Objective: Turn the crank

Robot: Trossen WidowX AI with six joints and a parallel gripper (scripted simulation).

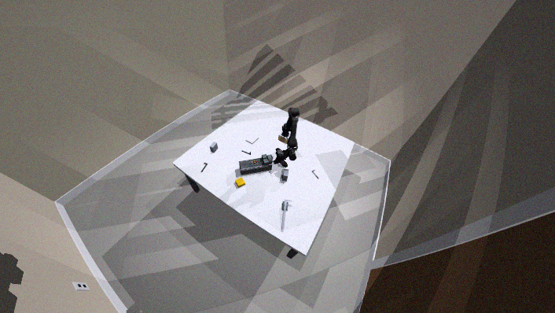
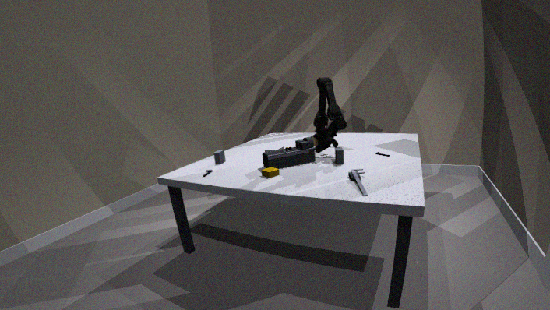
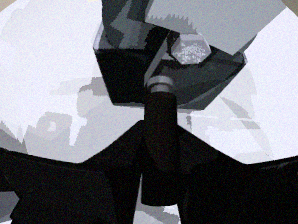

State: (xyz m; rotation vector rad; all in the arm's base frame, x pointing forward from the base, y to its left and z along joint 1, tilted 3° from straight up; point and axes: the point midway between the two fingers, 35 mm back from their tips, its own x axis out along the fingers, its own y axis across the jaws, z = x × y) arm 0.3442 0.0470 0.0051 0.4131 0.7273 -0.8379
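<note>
Right now the red pointer is 9 cm ahead of my gripper tip, 12 cm to the right of it and 5 cm above it. Also, from my gripper tip: yellow block 28 cm ahead, 17 cm to the right, 2 cm below; then dark crank handle 1 cm behind, 1 cm to the left, 2 cm above.
</note>
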